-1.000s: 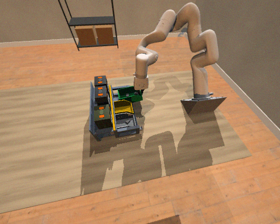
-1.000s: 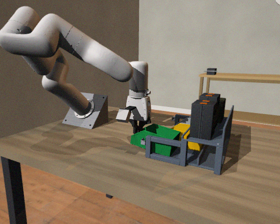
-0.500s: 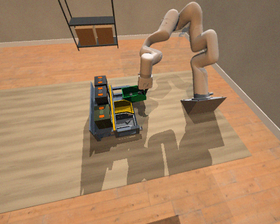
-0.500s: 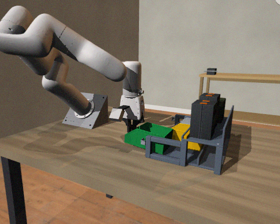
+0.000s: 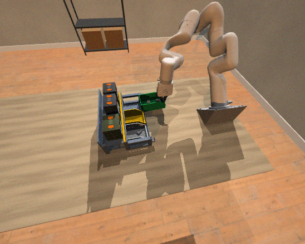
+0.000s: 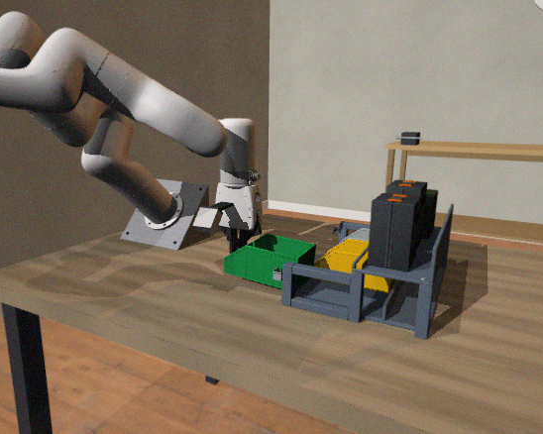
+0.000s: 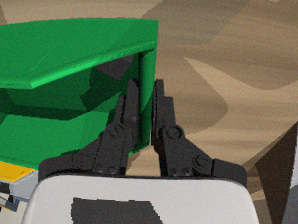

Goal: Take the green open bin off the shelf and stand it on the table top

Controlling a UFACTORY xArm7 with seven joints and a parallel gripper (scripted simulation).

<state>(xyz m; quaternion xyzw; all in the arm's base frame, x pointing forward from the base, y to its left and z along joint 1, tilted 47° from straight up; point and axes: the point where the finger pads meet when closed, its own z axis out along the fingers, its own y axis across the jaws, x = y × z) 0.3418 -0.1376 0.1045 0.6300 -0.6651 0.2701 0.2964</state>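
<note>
Right now my hand is 8 cm short of the green open bin and 1 cm above it. From my hand the other things lie so: yellow bin 25 cm ahead, 10 cm to the left, 3 cm below; then grey bin 25 cm ahead, 22 cm to the left, 3 cm below.
</note>
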